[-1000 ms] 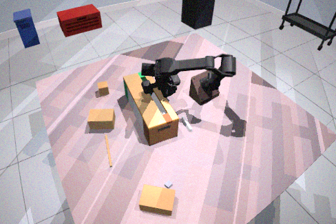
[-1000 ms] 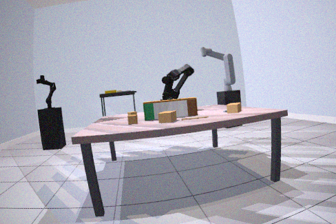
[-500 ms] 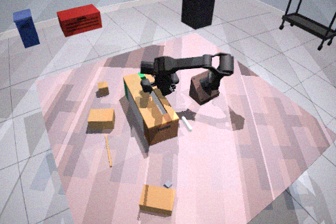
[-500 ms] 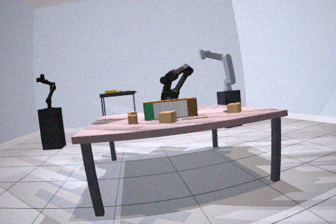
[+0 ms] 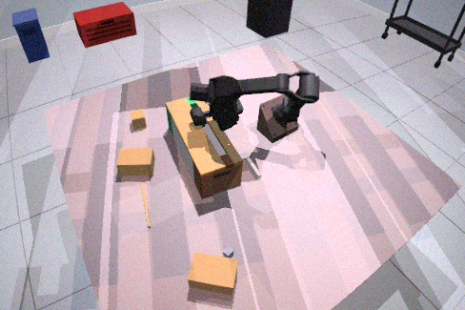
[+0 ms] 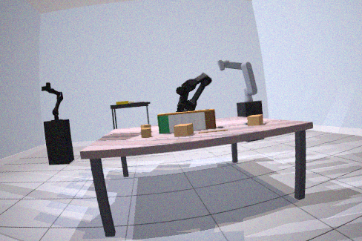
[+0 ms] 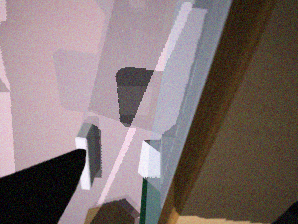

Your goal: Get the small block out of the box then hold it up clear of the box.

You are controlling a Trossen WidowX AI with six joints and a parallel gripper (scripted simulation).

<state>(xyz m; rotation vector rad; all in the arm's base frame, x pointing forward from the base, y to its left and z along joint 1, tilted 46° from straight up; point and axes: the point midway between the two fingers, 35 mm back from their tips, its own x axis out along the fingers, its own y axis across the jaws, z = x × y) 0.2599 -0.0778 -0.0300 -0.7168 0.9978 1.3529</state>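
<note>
Right now the cyan block is 5 cm ahead of my gripper tip and 3 cm to the right of it. From my gripper tip the other things lie so: thin stick (36 cm ahead, 13 cm to the left, 9 cm below); tiny grey cube (42 cm to the left, 23 cm ahead, 8 cm below); tan cube (24 cm to the right, 8 cm behind, 6 cm below).
</note>
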